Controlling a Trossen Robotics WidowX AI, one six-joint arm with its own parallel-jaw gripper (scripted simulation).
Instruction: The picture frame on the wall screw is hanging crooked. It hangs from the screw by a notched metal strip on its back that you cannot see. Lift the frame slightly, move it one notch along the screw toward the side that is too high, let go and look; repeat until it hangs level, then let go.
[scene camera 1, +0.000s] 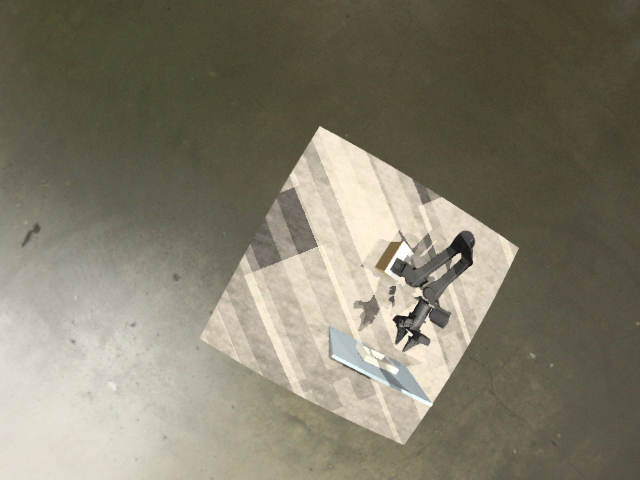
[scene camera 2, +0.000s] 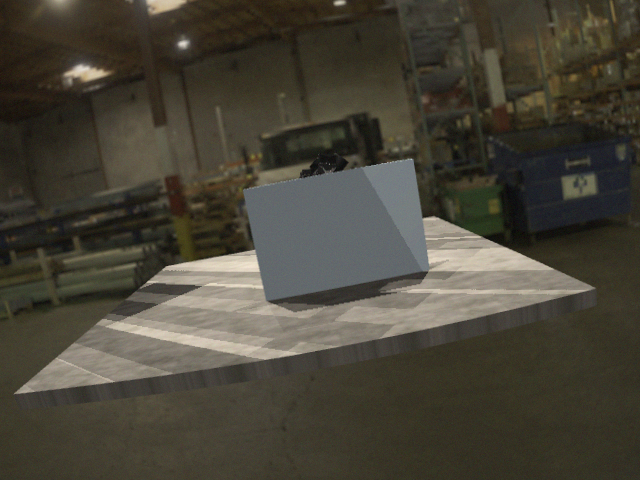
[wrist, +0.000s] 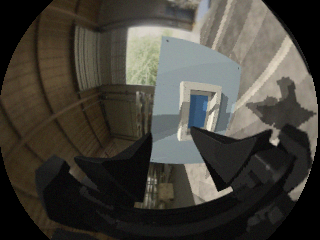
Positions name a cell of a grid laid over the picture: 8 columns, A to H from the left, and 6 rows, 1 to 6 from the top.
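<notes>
The gripper (scene camera 1: E5) is visible, also in the wrist view (wrist: E4). A pale blue wall panel (scene camera 2: E3) appears in the wrist view (wrist: E2) and in scene camera 1 (scene camera 1: E5) too. A picture frame (wrist: E3) is present; scene camera 2 does not show it, as it is hidden there by the pale blue wall panel.
</notes>
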